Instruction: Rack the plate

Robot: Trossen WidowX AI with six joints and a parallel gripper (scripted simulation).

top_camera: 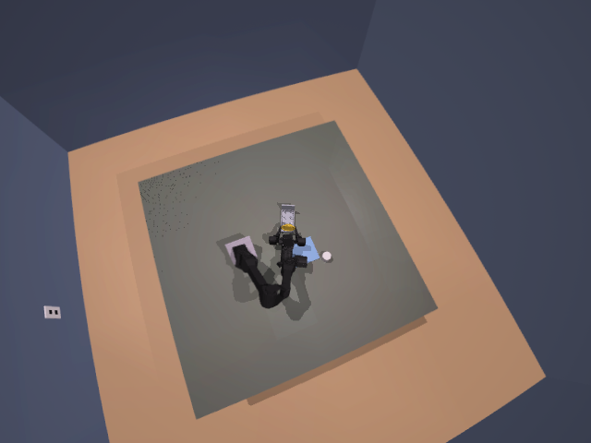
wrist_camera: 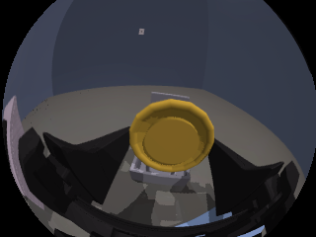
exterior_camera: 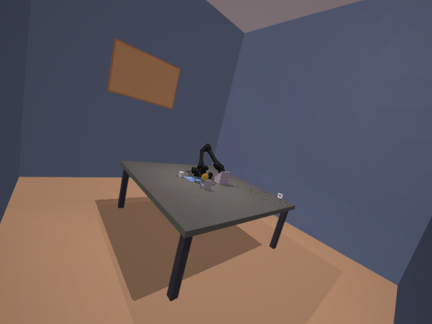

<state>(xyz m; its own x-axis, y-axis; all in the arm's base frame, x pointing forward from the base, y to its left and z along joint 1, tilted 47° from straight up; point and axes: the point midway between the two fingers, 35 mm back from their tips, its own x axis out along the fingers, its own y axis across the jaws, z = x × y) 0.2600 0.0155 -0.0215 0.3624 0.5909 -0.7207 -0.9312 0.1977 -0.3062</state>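
My gripper tip is 1 cm short of the grey dish rack, 5 cm to the right of it and 5 cm above it. The rest, counted from my gripper tip: yellow plate: 1 cm to the right; blue utensil: 7 cm behind, 15 cm to the right, 7 cm below; blue mat: 3 cm ahead, 14 cm to the right, 7 cm below.
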